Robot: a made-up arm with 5 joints.
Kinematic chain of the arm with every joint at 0, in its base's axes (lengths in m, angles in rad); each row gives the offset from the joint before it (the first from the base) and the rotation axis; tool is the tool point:
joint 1: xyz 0 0 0.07 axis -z
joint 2: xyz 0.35 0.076 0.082 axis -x
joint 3: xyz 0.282 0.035 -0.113 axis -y
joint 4: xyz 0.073 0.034 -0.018 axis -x
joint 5: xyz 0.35 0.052 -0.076 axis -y
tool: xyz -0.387 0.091 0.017
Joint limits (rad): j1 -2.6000..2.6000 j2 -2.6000..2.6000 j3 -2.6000..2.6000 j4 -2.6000..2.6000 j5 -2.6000..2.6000
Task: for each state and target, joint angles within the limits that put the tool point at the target. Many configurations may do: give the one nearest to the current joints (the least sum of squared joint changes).
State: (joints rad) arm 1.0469 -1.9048 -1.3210 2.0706 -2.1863
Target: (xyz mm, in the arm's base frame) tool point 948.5 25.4 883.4
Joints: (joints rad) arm 0.6092 -2.3634 -1.1235 1.9226 -2.4554
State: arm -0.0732 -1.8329 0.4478 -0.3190 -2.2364
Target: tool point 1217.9 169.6 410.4
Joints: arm -0.3047 -1.3942 0.3913 -0.0345 -2.3317
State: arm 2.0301 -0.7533 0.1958 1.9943 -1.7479
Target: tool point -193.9 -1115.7 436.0
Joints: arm 2.0319 -0.9959 0.5294 1.6227 -1.5239
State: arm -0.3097 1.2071 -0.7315 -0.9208 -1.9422
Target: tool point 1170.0 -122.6 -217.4
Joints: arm -0.2428 0.8741 -1.1854 -0.8413 -2.0960
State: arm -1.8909 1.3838 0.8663 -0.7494 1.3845
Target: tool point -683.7 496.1 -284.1
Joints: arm -2.1288 1.1691 1.0761 -1.1447 1.0523
